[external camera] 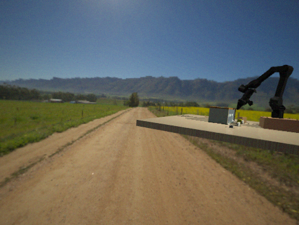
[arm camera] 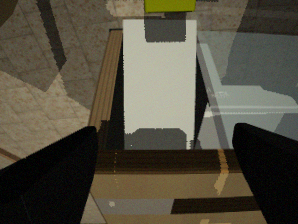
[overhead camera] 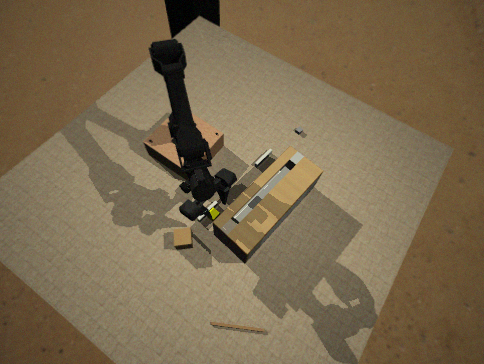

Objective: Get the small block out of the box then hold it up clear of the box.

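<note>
My gripper tip is now 10 cm above the yellow block, 3 cm past it and 1 cm to the right of it. From my gripper tip the other things lie so: thin wooden stick: 24 cm ahead, 23 cm to the right, 12 cm below; tan cube: 12 cm to the right, 9 cm below, 6 cm behind; clear-fronted wooden box: 14 cm to the left, 7 cm ahead, 6 cm below.
</note>
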